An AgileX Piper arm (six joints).
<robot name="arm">
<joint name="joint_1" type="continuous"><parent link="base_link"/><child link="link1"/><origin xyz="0 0 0.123"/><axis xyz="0 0 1"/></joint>
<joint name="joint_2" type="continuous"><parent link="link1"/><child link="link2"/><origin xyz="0 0 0" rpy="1.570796 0 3.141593"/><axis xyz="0 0 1"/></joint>
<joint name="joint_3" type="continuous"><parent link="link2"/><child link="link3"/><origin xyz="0.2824 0.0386 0" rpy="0 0 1.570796"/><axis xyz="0 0 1"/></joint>
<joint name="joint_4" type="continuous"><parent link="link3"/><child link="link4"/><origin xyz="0.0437 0.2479 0" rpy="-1.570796 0 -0.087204"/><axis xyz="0 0 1"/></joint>
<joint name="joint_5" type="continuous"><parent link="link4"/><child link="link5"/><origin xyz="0 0 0" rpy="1.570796 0 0"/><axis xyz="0 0 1"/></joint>
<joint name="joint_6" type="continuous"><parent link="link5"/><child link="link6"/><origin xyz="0 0.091 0" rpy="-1.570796 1.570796 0"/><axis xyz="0 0 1"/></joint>
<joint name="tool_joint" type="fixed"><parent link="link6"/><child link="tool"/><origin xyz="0 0 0" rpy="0 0 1.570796"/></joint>
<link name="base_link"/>
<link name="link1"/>
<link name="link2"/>
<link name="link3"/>
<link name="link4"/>
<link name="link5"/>
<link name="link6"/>
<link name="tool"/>
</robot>
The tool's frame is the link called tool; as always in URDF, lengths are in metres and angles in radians. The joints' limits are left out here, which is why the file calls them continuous.
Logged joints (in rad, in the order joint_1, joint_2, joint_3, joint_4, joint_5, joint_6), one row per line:
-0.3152, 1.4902, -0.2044, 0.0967, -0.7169, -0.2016
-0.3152, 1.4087, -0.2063, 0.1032, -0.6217, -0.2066
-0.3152, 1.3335, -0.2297, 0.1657, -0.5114, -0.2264
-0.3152, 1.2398, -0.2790, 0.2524, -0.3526, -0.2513
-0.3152, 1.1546, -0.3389, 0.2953, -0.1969, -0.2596
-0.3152, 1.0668, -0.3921, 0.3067, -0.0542, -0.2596
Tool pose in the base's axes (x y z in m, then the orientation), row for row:
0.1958, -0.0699, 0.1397, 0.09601, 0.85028, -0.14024, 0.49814
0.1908, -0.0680, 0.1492, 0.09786, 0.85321, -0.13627, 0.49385
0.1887, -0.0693, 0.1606, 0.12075, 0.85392, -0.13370, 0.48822
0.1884, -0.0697, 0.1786, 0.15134, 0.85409, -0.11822, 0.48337
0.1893, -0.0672, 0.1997, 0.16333, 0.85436, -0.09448, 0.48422
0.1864, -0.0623, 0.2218, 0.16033, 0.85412, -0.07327, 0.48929
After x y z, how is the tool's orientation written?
As a quaternion, x y z w.
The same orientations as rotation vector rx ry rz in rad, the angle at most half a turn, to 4 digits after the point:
0.2324, 2.0580, -0.3394
0.2373, 2.0690, -0.3304
0.2935, 2.0758, -0.3250
0.3687, 2.0806, -0.2880
0.3977, 2.0805, -0.2301
0.3896, 2.0753, -0.1780

